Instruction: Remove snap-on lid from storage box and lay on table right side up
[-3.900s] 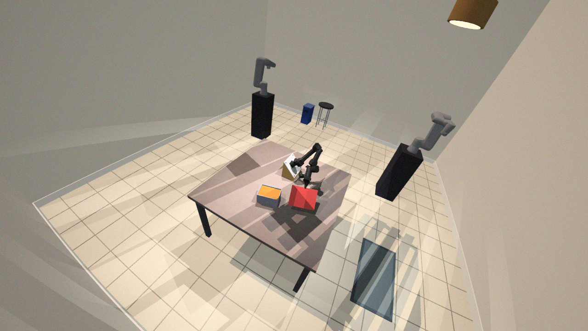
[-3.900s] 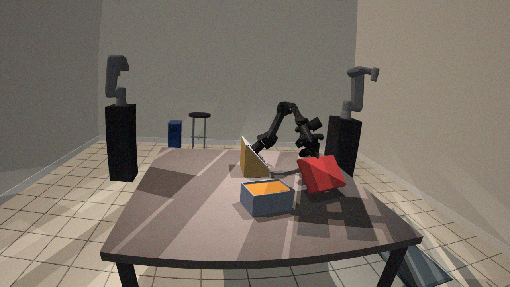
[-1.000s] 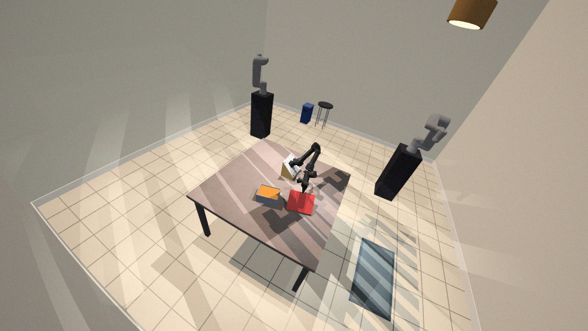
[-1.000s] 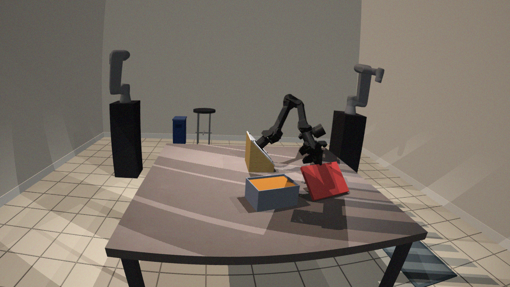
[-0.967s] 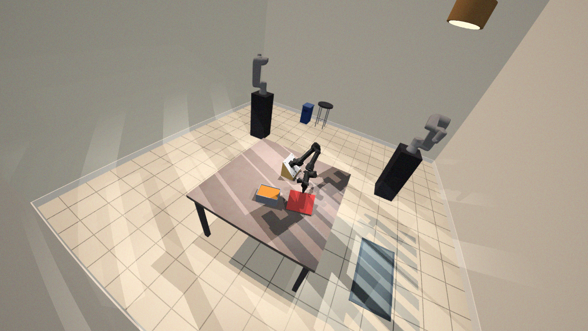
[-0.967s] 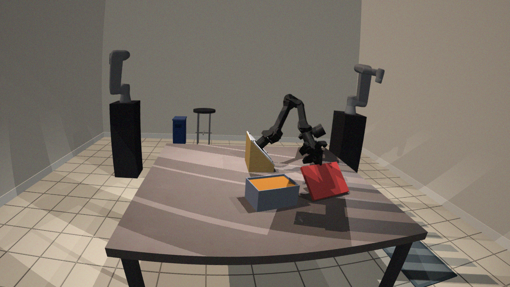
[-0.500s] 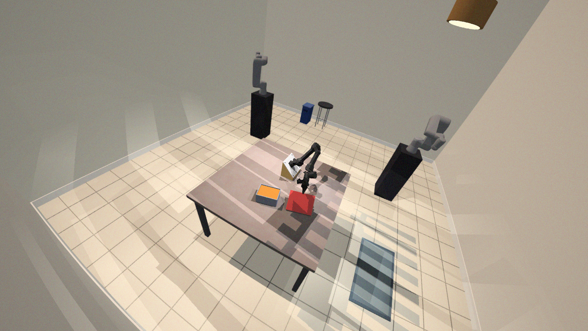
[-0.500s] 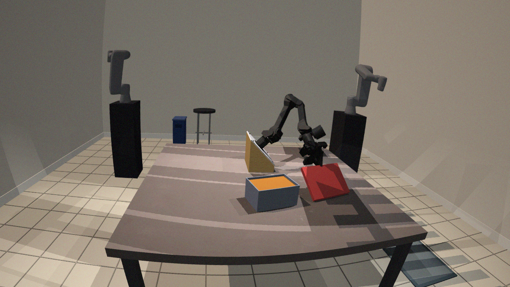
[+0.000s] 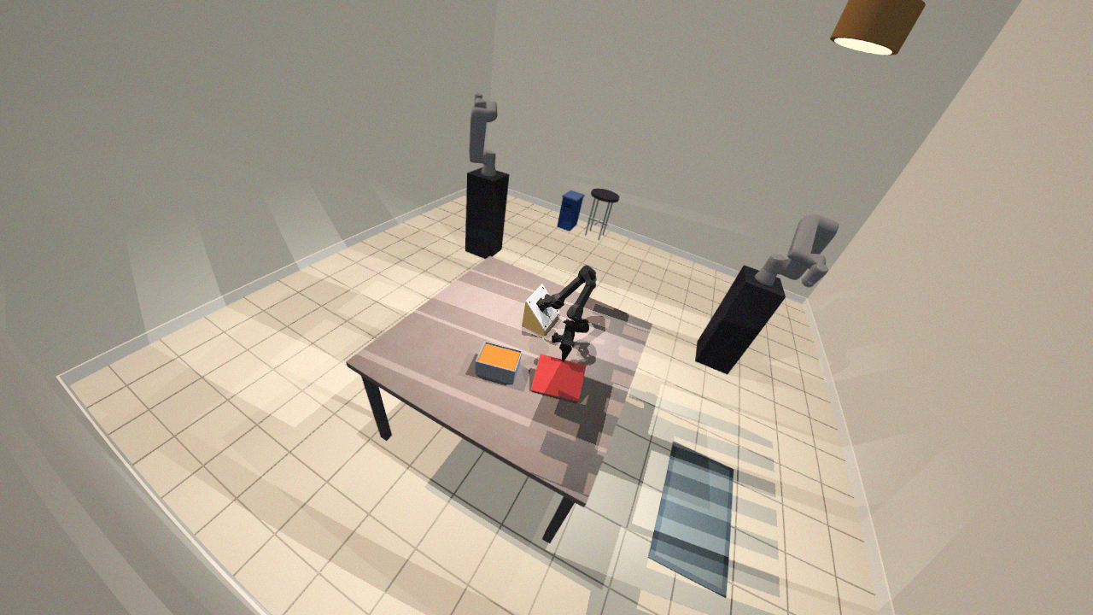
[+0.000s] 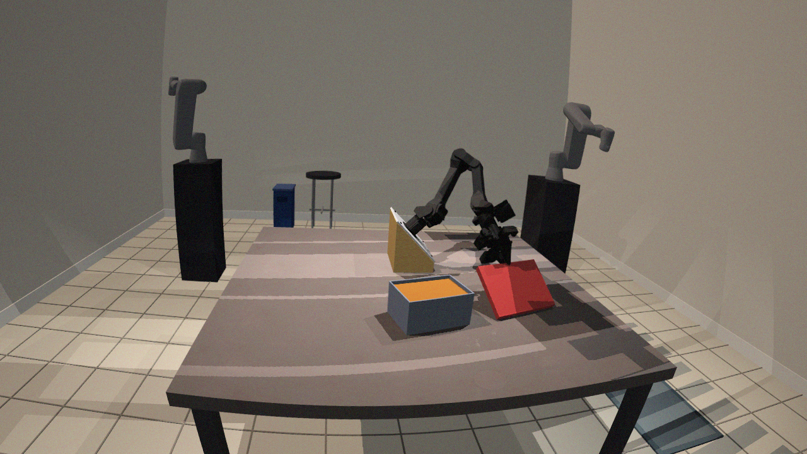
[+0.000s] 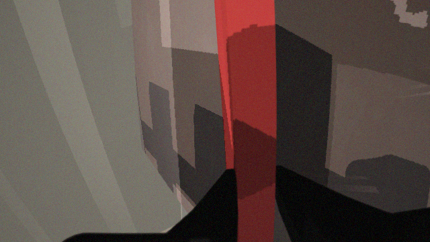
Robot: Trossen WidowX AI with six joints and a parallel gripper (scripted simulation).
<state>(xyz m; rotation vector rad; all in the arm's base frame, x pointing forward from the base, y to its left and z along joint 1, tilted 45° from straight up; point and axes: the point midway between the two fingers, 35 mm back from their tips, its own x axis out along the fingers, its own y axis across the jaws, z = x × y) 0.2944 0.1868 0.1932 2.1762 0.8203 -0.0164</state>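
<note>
The snap-on lid is 70 mm ahead of my gripper tip, 50 mm below it and 20 mm to the left of it. Round my gripper tip: storage box 290 mm to the right, 130 mm ahead, 60 mm below.
</note>
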